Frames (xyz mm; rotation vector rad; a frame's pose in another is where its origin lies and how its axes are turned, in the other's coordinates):
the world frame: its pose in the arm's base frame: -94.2 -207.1 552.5 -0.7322 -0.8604 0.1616
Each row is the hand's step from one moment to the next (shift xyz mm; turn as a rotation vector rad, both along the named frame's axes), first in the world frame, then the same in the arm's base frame.
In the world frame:
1: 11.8 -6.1 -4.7 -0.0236 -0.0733 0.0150
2: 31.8 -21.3 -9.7 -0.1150 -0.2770 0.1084
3: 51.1 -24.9 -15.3 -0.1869 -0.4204 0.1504
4: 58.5 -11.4 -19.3 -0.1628 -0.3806 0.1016
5: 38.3 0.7 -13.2 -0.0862 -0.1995 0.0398
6: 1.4 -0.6 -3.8 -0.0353 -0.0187 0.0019
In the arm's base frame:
1: 10.3 -2.2 9.4 -0.0378 -0.0567 0.0388
2: 24.8 -7.9 29.7 -0.1981 -0.1980 0.1525
3: 41.0 -5.6 41.8 -0.2983 -0.3130 0.2176
4: 50.9 5.5 36.1 -0.2404 -0.2987 0.1863
5: 35.0 9.4 18.1 -0.1166 -0.1639 0.0913
6: 3.6 -1.9 -0.4 -0.0275 -0.0275 -0.0094

